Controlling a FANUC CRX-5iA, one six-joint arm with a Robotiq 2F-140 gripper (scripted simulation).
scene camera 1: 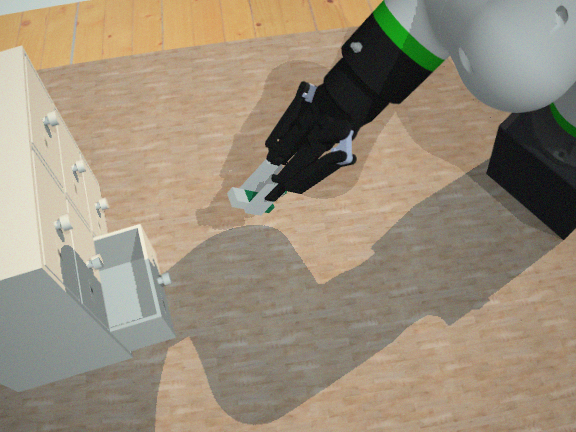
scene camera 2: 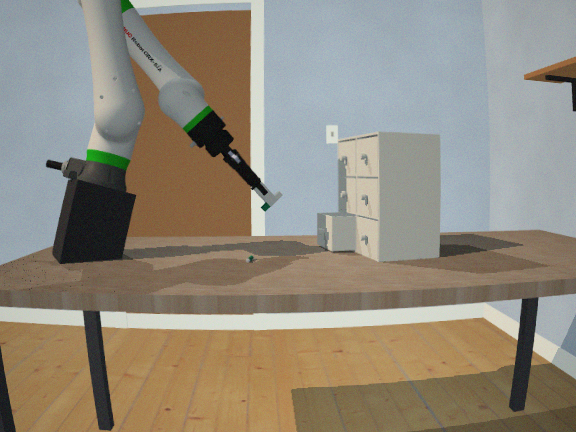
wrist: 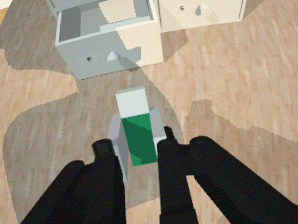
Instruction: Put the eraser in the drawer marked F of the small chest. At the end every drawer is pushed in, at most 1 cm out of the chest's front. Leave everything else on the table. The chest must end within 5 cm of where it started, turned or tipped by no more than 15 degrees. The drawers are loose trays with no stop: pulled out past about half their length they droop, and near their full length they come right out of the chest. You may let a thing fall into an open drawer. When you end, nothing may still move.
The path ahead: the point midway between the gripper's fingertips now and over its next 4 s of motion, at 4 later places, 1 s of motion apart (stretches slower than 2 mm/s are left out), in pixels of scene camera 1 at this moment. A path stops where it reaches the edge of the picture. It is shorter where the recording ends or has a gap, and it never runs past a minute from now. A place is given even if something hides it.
My gripper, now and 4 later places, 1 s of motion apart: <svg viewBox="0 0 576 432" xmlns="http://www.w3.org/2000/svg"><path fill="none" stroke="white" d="M248 203L234 206L220 211L204 216L188 220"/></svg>
